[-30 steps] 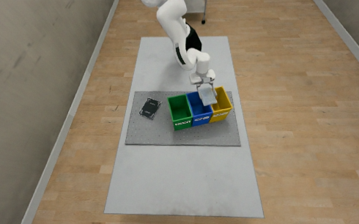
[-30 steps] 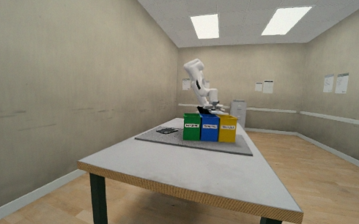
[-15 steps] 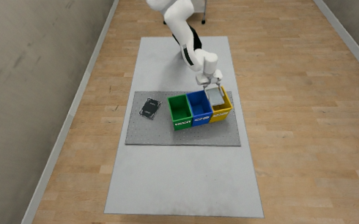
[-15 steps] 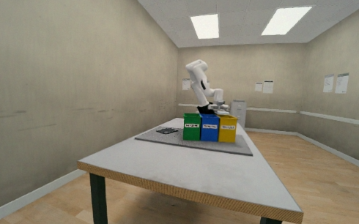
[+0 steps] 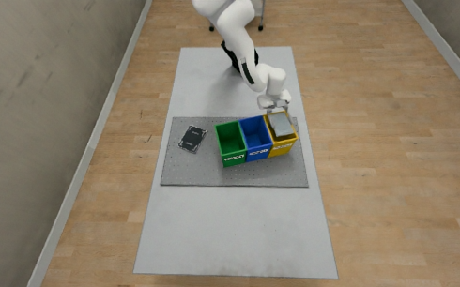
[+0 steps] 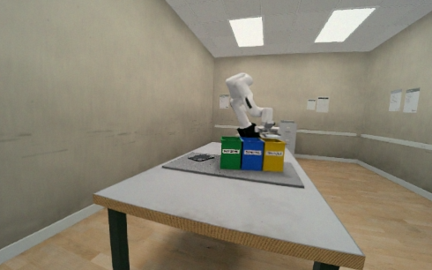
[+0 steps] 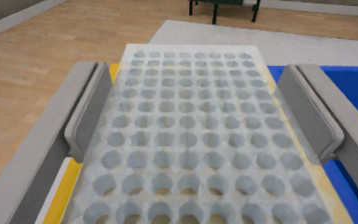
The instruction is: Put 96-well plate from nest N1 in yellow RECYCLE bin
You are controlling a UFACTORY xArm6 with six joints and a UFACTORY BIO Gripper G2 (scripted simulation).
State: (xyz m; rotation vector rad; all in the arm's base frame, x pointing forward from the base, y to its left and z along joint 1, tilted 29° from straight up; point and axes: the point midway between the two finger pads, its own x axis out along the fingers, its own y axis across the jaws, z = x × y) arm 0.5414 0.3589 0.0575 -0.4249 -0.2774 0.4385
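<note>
Right now my hand is 1 cm above the clear 96-well plate. Also, from my hand: yellow recycle bin 13 cm below; then blue bin 13 cm below, 12 cm to the right, 5 cm ahead; then green bin 24 cm to the right, 13 cm below, 10 cm ahead.
</note>
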